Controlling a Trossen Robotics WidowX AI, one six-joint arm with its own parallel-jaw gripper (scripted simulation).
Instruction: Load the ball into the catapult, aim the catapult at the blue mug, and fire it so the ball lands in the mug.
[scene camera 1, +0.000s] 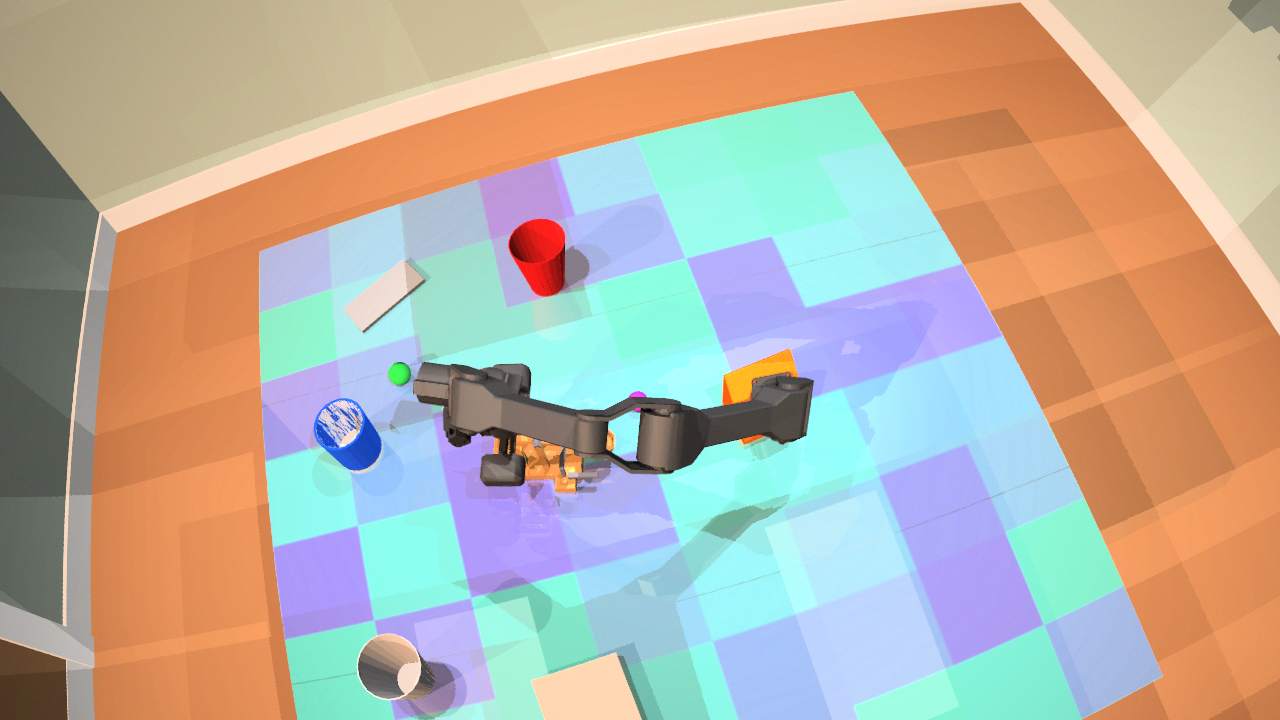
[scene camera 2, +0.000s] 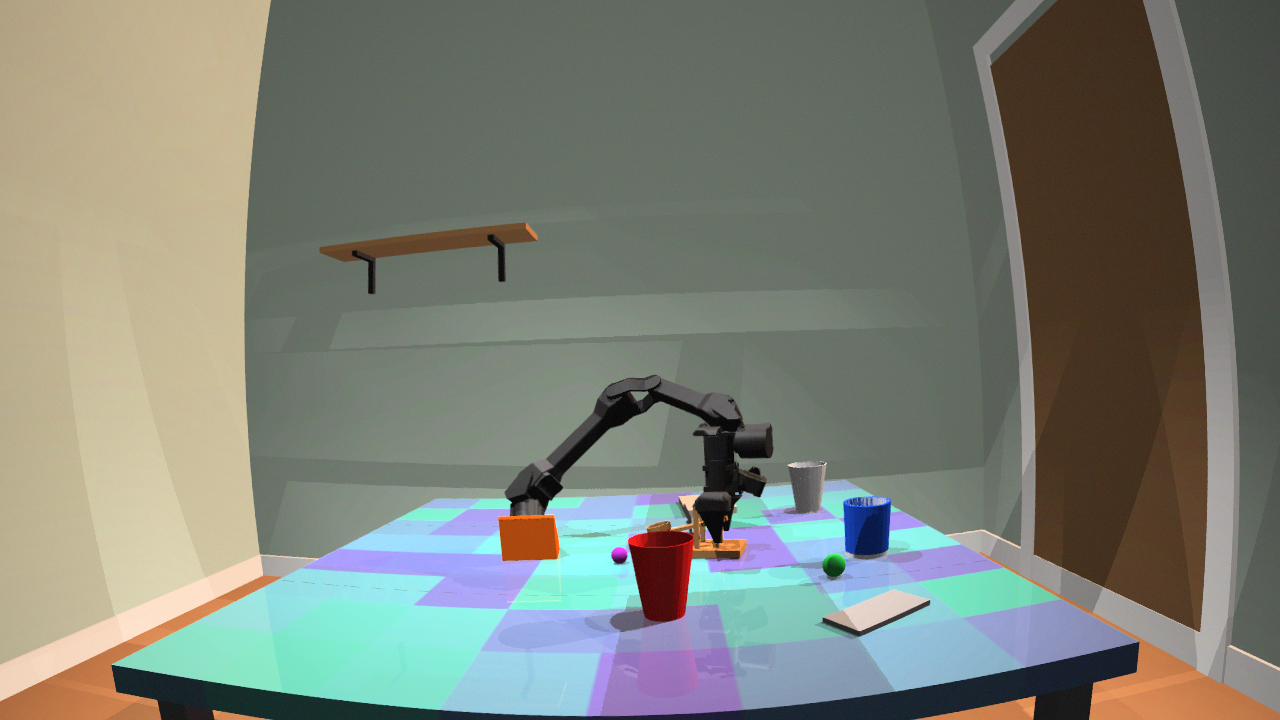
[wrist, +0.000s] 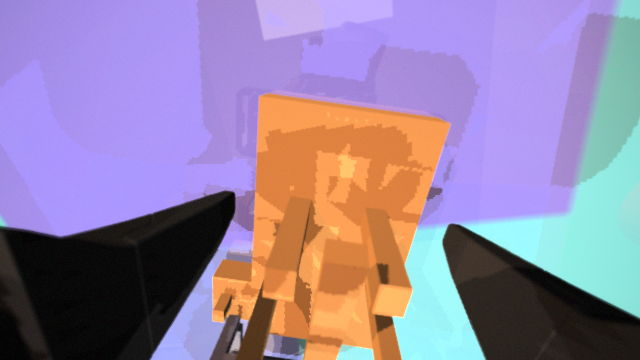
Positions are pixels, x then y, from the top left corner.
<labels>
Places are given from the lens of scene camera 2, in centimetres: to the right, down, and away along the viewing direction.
my gripper (scene camera 2: 722, 536): 16, 34, 117
blue mug (scene camera 2: 867, 519): 41, 28, 103
catapult (scene camera 2: 733, 549): 18, 36, 113
red cup (scene camera 2: 661, 560): 3, 27, 82
The marked spots on the catapult and the red cup are 35 cm apart.
</labels>
